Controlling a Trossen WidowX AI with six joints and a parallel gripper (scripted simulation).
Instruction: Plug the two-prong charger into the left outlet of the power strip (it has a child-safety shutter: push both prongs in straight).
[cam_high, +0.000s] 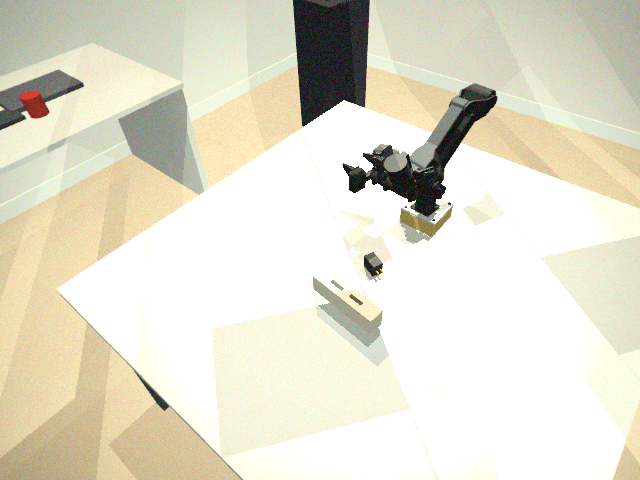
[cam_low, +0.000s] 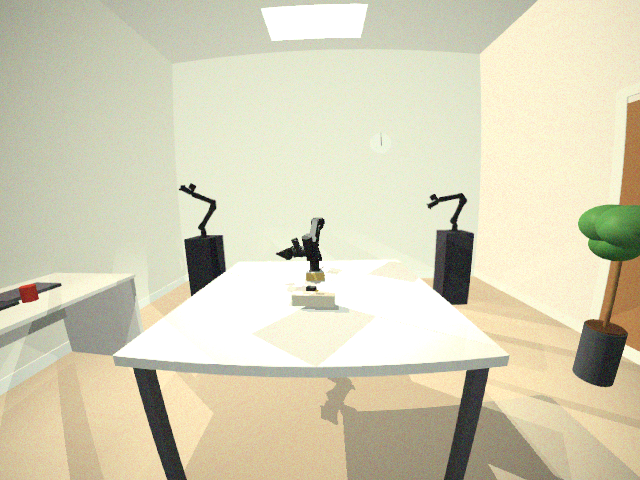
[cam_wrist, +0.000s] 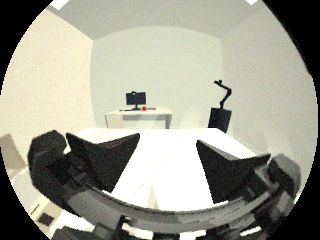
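The dark two-prong charger lies 160 mm ahead of my gripper tip, 230 mm to the left of it and 170 mm below it.
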